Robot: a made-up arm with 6 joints.
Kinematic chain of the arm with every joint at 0, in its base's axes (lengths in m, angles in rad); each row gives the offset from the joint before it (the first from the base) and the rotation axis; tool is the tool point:
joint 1: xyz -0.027 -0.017 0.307 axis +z
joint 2: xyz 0 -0.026 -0.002 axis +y
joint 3: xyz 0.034 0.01 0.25 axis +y
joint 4: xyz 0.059 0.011 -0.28 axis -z
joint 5: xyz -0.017 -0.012 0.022 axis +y
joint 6: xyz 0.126 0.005 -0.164 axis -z
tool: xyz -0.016 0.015 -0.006
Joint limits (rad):
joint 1: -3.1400..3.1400
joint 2: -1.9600..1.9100
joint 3: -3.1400..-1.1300
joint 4: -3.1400..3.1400
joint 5: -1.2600..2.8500
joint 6: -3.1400..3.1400
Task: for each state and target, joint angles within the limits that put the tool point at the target. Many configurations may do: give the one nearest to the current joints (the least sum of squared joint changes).
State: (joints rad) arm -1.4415 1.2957 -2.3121 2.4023 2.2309 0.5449
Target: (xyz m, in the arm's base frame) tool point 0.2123 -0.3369 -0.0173
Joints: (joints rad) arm -1.4204 1.9100 -1.7994 1.9451 2.5059 0.4787
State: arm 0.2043 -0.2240 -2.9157 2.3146 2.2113 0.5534
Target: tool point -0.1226 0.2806 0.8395
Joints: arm -0.6235 -0.3567 -2.8665 2.0391 1.9739 0.6261
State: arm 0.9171 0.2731 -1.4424 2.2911 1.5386 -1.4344
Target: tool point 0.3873 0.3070 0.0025
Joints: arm 0.4806 1.2201 -1.5102 2.4962 1.2210 -1.4630
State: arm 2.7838 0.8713 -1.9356 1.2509 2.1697 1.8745
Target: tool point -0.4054 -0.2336 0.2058
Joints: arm 3.1400 0.9865 -1.7413 1.1624 2.2895 1.8833
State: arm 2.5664 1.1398 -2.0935 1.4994 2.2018 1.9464
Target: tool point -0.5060 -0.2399 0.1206
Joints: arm 3.1229 1.3577 -2.0391 1.5019 2.0958 1.9581
